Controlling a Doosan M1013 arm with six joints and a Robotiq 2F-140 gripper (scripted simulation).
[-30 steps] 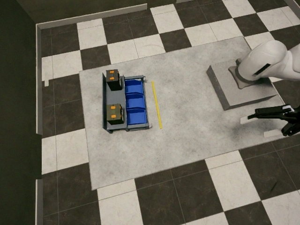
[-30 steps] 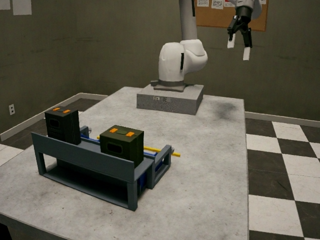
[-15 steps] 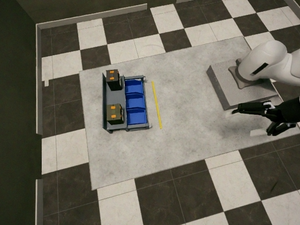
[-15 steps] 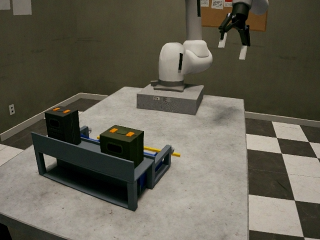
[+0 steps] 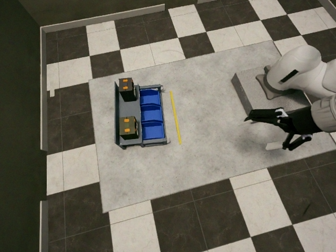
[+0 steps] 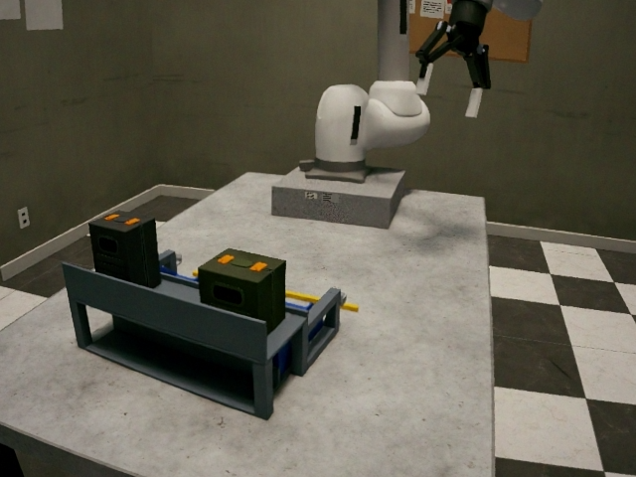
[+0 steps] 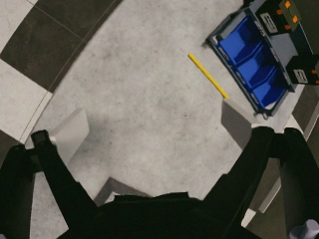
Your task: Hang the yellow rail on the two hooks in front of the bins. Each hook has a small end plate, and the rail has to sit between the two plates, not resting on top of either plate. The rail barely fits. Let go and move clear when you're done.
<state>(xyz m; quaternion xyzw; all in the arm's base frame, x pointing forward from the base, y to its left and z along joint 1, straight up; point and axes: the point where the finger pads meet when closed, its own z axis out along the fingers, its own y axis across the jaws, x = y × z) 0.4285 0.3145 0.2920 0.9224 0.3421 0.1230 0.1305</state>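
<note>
Right now my hand is 38 cm above the yellow rail, 31 cm to the left of it and 22 cm short of it.
</note>
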